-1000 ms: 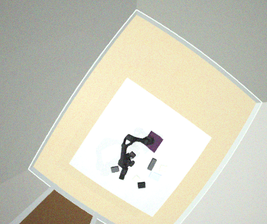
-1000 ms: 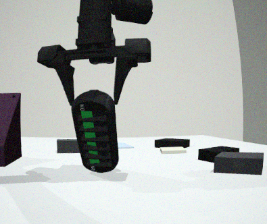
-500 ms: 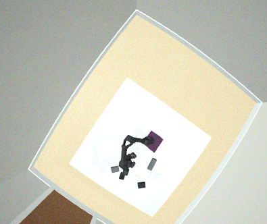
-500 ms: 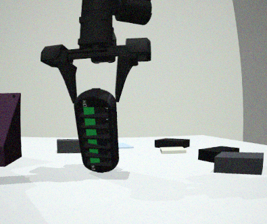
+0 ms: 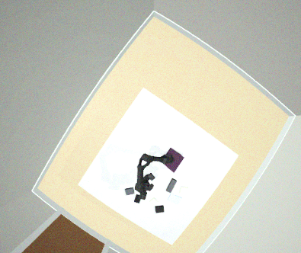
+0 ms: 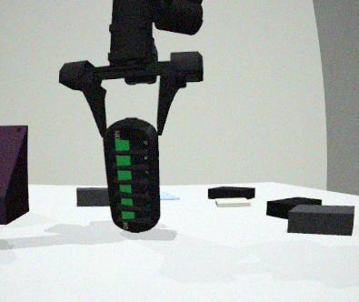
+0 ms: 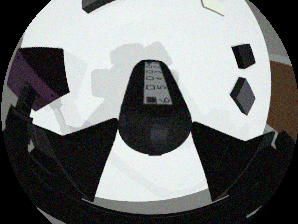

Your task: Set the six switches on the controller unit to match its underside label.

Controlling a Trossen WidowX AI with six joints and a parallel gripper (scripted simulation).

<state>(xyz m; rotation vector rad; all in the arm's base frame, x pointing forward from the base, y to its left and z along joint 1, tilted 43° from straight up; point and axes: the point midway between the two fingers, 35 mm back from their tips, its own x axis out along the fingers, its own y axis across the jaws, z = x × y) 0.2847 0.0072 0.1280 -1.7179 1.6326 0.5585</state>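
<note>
Now: gripper tip 70 mm past the grey block, 290 mm to the right of it and 110 mm above it. Round my gripper tip: black block (280 mm ahead, 110 mm to the left, 120 mm below); cream plate (200 mm ahead, 270 mm to the left, 130 mm below); light blue piece (30 mm ahead, 430 mm to the left, 130 mm below).
</note>
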